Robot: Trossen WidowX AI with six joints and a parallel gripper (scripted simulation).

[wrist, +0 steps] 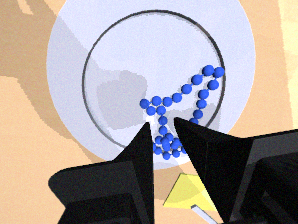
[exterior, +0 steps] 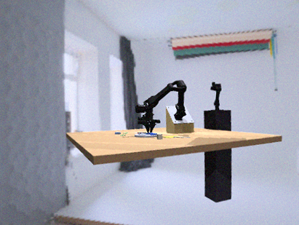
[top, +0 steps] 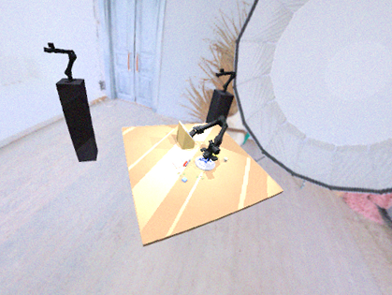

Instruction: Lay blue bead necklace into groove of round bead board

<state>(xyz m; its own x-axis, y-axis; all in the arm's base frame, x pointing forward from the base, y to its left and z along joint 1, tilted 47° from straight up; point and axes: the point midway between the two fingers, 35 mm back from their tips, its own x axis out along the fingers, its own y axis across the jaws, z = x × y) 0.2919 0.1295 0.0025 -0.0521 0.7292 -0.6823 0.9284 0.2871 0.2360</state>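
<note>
The round bead board is 2 cm to the right of my gripper tip, 1 cm below it and 1 cm ahead of it. The rest, counted from my gripper tip: yellow flat piece 14 cm to the left, 12 cm behind, 2 cm below; then red-and-grey object 20 cm to the right, 2 cm below, 2 cm behind; then white cylinder 22 cm to the left, 1 cm below, 1 cm ahead.
</note>
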